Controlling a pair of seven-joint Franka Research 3 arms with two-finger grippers.
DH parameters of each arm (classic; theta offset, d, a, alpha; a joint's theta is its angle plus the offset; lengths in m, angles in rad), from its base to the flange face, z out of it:
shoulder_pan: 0 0.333 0 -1.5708
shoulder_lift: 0 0 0 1.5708
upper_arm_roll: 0 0.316 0.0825 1.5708
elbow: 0 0 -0.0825 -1.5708
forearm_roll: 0 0.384 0 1.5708
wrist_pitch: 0 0 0.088 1.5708
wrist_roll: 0 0.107 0 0
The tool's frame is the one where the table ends.
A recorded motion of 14 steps. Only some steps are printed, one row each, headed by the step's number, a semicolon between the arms.
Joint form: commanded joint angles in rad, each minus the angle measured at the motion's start. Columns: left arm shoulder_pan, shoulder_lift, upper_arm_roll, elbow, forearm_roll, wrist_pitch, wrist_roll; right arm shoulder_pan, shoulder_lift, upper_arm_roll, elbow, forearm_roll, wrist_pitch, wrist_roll.
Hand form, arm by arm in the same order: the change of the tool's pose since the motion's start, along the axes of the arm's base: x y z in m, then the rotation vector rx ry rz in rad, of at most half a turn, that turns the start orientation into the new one. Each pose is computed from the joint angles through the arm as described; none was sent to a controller.
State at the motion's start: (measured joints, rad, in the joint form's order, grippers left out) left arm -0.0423 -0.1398 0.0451 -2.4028 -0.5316 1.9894 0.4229; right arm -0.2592 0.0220 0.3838 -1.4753 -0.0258 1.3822 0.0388
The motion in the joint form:
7: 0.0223 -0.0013 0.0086 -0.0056 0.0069 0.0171 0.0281; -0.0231 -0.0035 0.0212 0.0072 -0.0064 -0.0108 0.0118
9: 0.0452 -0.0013 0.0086 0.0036 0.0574 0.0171 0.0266; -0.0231 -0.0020 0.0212 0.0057 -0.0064 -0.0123 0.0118
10: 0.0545 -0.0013 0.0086 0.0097 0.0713 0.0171 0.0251; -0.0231 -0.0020 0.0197 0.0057 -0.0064 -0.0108 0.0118
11: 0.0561 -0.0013 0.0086 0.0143 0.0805 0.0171 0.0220; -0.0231 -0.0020 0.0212 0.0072 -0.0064 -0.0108 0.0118
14: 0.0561 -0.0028 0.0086 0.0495 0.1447 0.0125 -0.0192; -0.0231 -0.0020 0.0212 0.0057 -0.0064 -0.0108 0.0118
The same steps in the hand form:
7: 0.0008 0.0153 -0.0011 0.0048 -0.0234 0.0087; -0.0021 -0.0018 0.0043 -0.0086 -0.0011 -0.0144
9: 0.0027 0.0283 0.0015 0.0442 -0.0306 0.0004; -0.0018 -0.0020 0.0028 -0.0085 0.0033 -0.0144
10: 0.0042 0.0333 0.0037 0.0555 -0.0354 0.0022; -0.0016 -0.0027 0.0029 -0.0084 0.0018 -0.0159
11: 0.0054 0.0346 0.0055 0.0634 -0.0383 0.0008; -0.0016 -0.0020 0.0035 -0.0082 0.0003 -0.0144
14: 0.0138 0.0386 0.0194 0.1212 -0.0519 -0.0030; -0.0016 -0.0020 0.0029 -0.0084 0.0018 -0.0144

